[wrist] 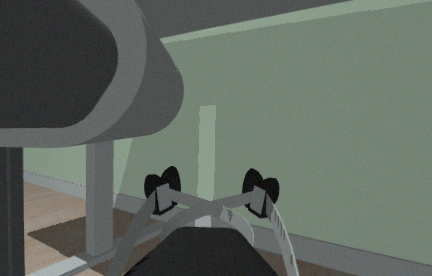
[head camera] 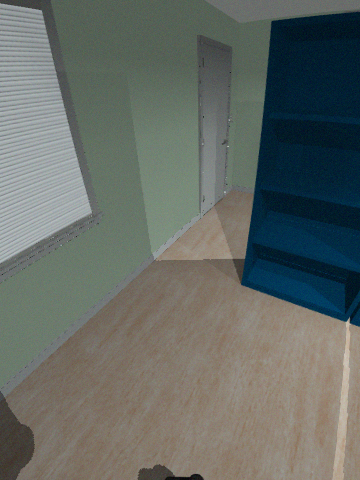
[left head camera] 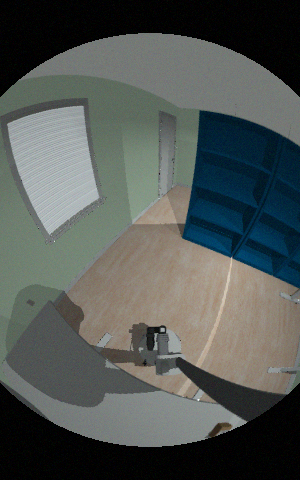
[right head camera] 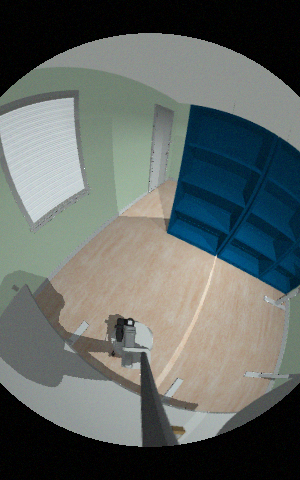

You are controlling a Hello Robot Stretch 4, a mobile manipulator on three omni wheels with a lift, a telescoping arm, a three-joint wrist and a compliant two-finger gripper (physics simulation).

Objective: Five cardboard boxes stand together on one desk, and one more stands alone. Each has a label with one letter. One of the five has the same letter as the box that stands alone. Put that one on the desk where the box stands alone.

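Places are measured from the robot's base along level axes (x ahead, y left, z up), in metres.
Pixels of known places: gripper, fingertip midpoint: (wrist: 212, 183) (left head camera: 150, 365) (right head camera: 118, 356).
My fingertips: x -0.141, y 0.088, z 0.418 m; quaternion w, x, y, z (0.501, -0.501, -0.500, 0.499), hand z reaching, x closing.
Behind a point stands the place of what it marks.
A small brown cardboard box (left head camera: 220, 429) (right head camera: 178, 430) shows in part at the bottom of the left and right head camera views, on a large grey desk (left head camera: 150, 420) (right head camera: 95, 405) @(x -0.332, y 0.112, z 0.922 m). Its label cannot be read. The group of five boxes does not show in these views. My gripper (wrist: 212, 183) @(x -0.142, y 0.088, z 0.418 m) is open in the wrist view, its two black fingertips well apart with nothing between them. It is low, with the desk's dark underside (wrist: 240, 15) @(x -0.901, y 0.172, z 0.897 m) above and a desk leg (wrist: 100, 200) @(x -0.805, y -0.315, z 0.195 m) to the left.
A tall blue shelf unit (head camera: 256, 165) (left head camera: 194, 180) @(x 1.592, y -0.483, z 0.994 m) (right head camera: 181, 175) @(x 1.590, y -0.495, z 0.993 m) stands ahead to the right. A green wall with a blind-covered window (head camera: 40, 135) @(x 1.347, y 0.810, z 1.398 m) is on the left, with a grey door (head camera: 215, 125) @(x 3.282, y -0.358, z 1.152 m) beyond. White feet (left head camera: 282, 370) (right head camera: 265, 375) @(x -0.953, y -1.679, z 0.146 m) of other furniture show at right.
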